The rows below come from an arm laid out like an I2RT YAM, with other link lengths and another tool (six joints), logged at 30 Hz.
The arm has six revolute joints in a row. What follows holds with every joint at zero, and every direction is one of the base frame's. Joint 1 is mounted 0.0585 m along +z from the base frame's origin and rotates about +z. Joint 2 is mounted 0.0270 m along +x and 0.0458 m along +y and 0.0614 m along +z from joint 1 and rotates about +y. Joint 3 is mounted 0.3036 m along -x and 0.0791 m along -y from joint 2 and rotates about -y. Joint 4 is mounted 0.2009 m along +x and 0.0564 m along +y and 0.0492 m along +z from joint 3 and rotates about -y. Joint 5 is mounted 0.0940 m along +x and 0.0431 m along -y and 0.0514 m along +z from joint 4 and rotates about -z. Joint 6 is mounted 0.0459 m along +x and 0.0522 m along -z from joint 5 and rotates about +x. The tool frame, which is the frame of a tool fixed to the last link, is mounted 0.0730 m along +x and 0.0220 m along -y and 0.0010 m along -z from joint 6; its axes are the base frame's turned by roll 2.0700, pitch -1.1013 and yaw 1.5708 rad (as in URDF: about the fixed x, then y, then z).
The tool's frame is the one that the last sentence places.
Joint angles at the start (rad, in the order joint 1, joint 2, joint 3, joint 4, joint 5, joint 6): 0.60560, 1.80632, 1.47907, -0.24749, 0.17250, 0.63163
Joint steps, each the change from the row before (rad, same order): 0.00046, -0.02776, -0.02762, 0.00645, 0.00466, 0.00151; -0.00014, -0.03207, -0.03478, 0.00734, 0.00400, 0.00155; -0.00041, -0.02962, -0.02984, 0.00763, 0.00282, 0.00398; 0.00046, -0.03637, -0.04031, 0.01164, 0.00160, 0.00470; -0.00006, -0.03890, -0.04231, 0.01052, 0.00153, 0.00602; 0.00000, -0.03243, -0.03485, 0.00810, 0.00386, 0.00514; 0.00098, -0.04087, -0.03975, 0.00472, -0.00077, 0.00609; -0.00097, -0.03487, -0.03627, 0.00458, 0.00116, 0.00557; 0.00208, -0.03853, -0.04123, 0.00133, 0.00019, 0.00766; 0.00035, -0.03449, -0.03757, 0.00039, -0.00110, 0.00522; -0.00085, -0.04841, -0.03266, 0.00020, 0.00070, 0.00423
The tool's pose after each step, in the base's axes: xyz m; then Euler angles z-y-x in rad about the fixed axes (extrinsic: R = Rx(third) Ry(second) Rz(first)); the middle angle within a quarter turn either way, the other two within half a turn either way. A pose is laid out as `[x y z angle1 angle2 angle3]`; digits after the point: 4 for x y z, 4 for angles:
[0.4136 0.2163 0.2748 -0.9372 0.5400 -2.1150]
[0.4063 0.2107 0.2769 -0.9391 0.5461 -2.1119]
[0.3999 0.2057 0.2795 -0.9419 0.5532 -2.1044]
[0.3915 0.2000 0.2814 -0.9453 0.5587 -2.0952]
[0.3825 0.1936 0.2829 -0.9471 0.5647 -2.0860]
[0.3750 0.1879 0.2839 -0.9479 0.5719 -2.0798]
[0.3651 0.1818 0.2852 -0.9498 0.5743 -2.0702]
[0.3569 0.1755 0.2852 -0.9483 0.5790 -2.0653]
[0.3466 0.1695 0.2836 -0.9435 0.5790 -2.0626]
[0.3376 0.1636 0.2815 -0.9383 0.5781 -2.0623]
[0.3275 0.1562 0.2854 -0.9490 0.5868 -2.0442]

